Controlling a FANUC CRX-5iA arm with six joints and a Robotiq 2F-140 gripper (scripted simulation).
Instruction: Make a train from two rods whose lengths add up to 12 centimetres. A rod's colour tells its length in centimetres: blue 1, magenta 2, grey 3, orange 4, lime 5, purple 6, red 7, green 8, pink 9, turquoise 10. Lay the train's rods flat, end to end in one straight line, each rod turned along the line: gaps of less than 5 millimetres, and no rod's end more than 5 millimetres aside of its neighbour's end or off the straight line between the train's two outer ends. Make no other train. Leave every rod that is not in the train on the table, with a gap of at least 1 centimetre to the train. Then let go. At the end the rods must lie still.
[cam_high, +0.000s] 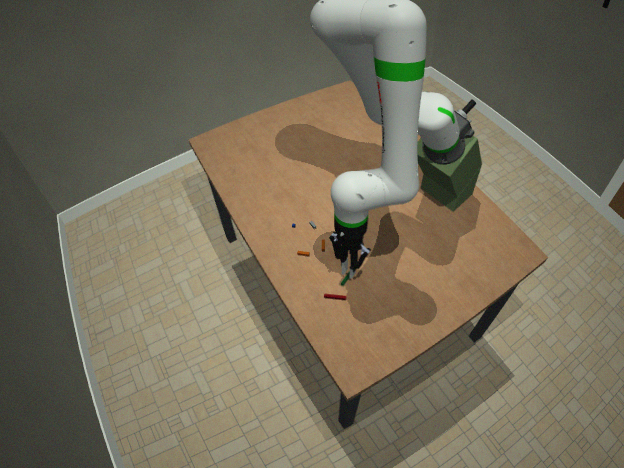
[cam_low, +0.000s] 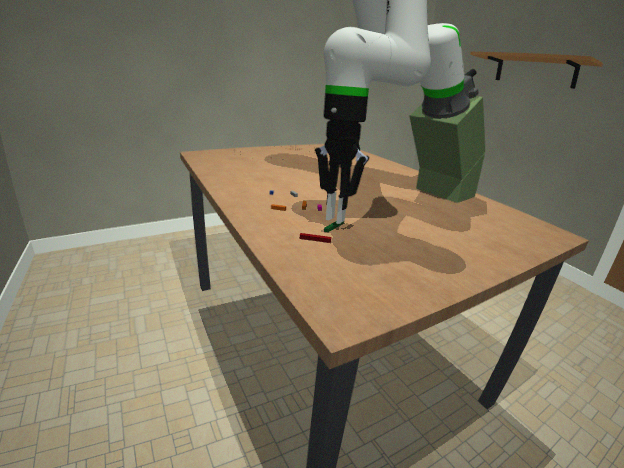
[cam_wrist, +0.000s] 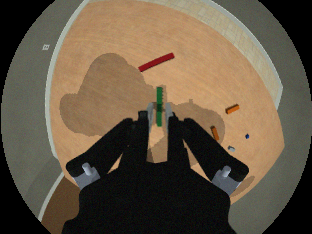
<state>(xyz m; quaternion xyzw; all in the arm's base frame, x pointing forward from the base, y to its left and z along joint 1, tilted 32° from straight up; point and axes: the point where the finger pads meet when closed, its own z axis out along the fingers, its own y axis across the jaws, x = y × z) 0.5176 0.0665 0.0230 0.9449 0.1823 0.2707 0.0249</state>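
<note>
Now: the green rod 50 mm below my hand. Round my hand: red rod: 80 mm ahead, 40 mm to the left, 50 mm below; then grey rod: 30 mm behind, 250 mm to the right, 50 mm below; then magenta rod: 30 mm behind, 120 mm to the right, 50 mm below.
</note>
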